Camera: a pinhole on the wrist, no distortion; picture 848 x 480 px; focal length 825.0 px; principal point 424.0 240.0 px. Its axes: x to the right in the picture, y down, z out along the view. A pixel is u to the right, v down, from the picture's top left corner.
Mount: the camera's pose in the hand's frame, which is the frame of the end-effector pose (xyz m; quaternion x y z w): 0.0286 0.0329 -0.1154 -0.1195 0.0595 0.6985 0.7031
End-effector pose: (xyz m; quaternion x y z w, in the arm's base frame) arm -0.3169 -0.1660 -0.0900 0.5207 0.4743 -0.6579 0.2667
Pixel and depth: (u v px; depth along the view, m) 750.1 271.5 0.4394
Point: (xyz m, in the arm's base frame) -0.1609 -0.5336 -0.1754
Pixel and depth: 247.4 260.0 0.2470
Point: -0.3389 -0.3059 -0.1052
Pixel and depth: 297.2 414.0 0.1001
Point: -0.2729 -0.1686 -0.1041
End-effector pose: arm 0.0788 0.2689 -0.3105 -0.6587 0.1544 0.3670 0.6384
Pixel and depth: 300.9 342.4 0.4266
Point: -0.1033 0.5355 -0.3001
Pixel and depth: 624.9 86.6 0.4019
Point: -0.0991 0.4988 -0.5041
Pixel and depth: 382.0 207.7 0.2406
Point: 0.0016 0.3774 -0.3717
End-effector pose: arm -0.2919 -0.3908 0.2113 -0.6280 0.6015 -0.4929 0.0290
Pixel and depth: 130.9 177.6 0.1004
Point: -0.3207 -0.4136 0.2169
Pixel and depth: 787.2 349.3 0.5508
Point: -0.3407 -0.6291 -0.2729
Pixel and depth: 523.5 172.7 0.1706
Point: -0.3380 -0.4647 0.1446
